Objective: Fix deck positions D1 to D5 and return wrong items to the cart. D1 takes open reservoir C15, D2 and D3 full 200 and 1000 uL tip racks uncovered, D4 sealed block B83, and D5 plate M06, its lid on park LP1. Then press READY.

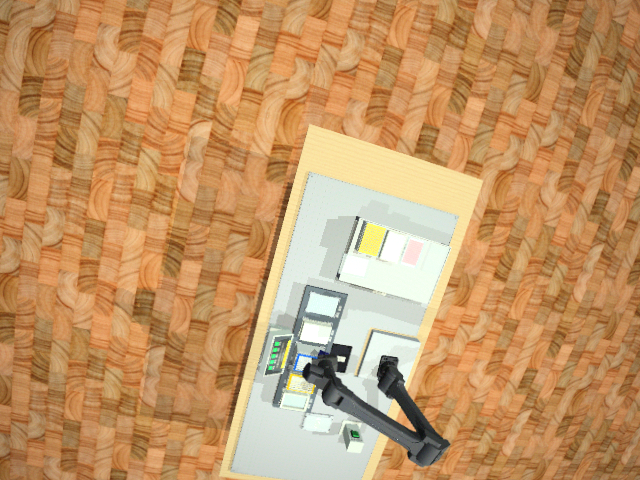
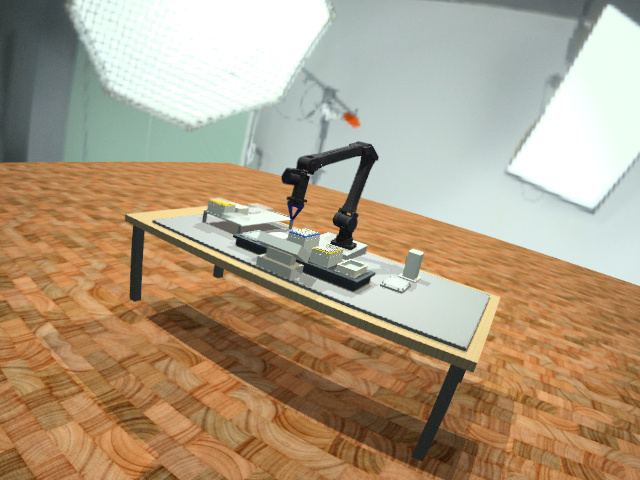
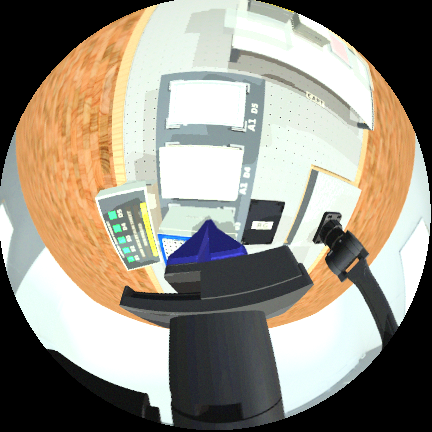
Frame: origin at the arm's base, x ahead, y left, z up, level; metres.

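Where they show: gripper, fingertip midpoint: [image 1: 320, 351] [image 2: 291, 219] [image 3: 209, 223]; arm's base, link origin: [image 1: 387, 366] [image 2: 343, 245] [image 3: 326, 226].
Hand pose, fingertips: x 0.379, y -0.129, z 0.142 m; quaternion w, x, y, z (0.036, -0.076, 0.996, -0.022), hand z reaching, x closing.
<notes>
Each offset is from my fingertips to the centre of the thing. "spot": to the spot under its first point.
My gripper [image 1: 324, 355] [image 2: 293, 217] [image 3: 209, 223] is shut and empty, above the deck's D3 area. The blue-rimmed tip rack {dx +0.028, dy +0.088, dz -0.075 m} [image 1: 303, 363] [image 2: 304, 233] [image 3: 172, 245] is at D3, with the yellow-rimmed rack {dx +0.038, dy +0.211, dz -0.091 m} [image 1: 300, 383] [image 2: 327, 249] beside it at D2; both show open tops. A pale open reservoir {dx +0.048, dy +0.334, dz -0.108 m} [image 1: 294, 400] [image 2: 352, 267] is at the D1 end. A white-topped block {dx +0.018, dy -0.036, dz -0.100 m} [image 1: 316, 331] [image 3: 200, 172] is at D4. A pale plate {dx +0.006, dy -0.161, dz -0.116 m} [image 1: 323, 304] [image 3: 207, 104] is at D5; its label and any lid are unclear. A green button {spot: dx -0.283, dy +0.489, dz -0.086 m} [image 1: 355, 434] tops a white post {dx -0.280, dy +0.525, dz -0.106 m} [image 2: 413, 264].
The raised cart {dx -0.281, dy -0.402, dz -0.138 m} [image 1: 403, 284] [image 2: 263, 215] [image 3: 325, 70] holds a yellow rack {dx -0.131, dy -0.496, dz -0.053 m} [image 1: 371, 239] [image 2: 221, 203], a white item {dx -0.235, dy -0.476, dz -0.090 m} [image 1: 392, 246] and a pink-topped item {dx -0.343, dy -0.462, dz -0.098 m} [image 1: 412, 252]. A status panel {spot: dx +0.166, dy +0.070, dz -0.055 m} [image 1: 278, 354] [image 3: 128, 230] borders the deck. A flat pale piece {dx -0.100, dy +0.501, dz -0.157 m} [image 1: 316, 422] [image 2: 395, 283] lies beyond D1.
</notes>
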